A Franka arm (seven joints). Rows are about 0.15 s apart.
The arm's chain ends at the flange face. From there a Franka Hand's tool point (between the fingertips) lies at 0.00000 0.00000 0.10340 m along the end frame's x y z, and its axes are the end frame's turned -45 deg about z.
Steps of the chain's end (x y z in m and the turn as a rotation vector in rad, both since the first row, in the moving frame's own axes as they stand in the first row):
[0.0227, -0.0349, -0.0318, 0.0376, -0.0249, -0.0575]
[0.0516, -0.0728, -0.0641, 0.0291, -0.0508, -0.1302]
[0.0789, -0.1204, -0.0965, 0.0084, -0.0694, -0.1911]
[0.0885, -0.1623, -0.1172, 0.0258, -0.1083, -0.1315]
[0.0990, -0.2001, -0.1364, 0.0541, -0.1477, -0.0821]
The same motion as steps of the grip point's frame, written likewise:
[0.0415, -0.0132, -0.0319, 0.0442, 0.0090, -0.0575]
[0.0860, -0.0207, -0.0643, 0.0565, -0.0153, -0.1302]
[0.1360, -0.0346, -0.0968, 0.0550, -0.0431, -0.1911]
[0.1707, -0.0615, -0.1178, 0.0948, -0.0583, -0.1315]
[0.2041, -0.0859, -0.1377, 0.1427, -0.0662, -0.0821]

